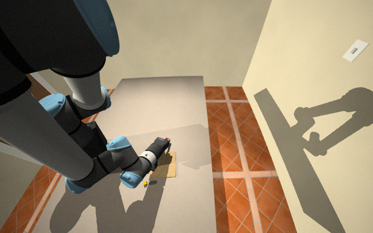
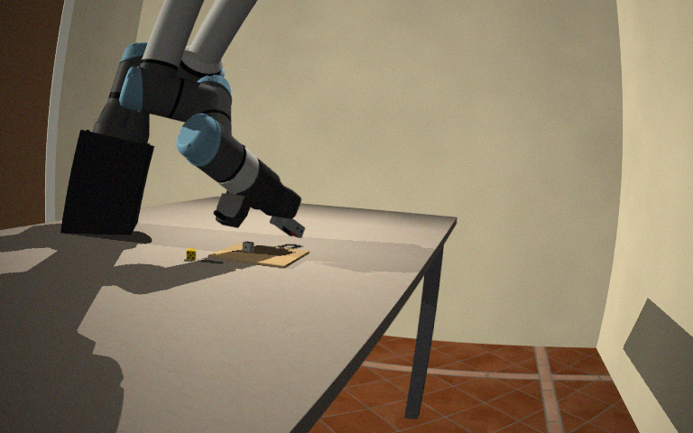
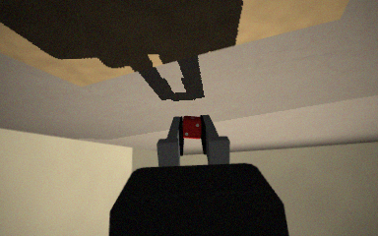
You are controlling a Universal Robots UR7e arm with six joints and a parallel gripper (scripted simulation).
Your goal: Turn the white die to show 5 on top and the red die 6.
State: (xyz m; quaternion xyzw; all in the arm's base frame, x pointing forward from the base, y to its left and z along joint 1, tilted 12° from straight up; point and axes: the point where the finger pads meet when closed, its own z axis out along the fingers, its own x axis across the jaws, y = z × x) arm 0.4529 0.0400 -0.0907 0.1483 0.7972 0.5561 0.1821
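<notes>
The white die lies 5 cm behind my hand, 12 cm to the right of it and 2 cm below it. The rest, counted from my hand: yellow die: 12 cm behind, 22 cm to the right, 2 cm below; then red die: 1 cm to the left, 1 cm below; then tan mat: 3 cm behind, 13 cm to the right, 3 cm below.
</notes>
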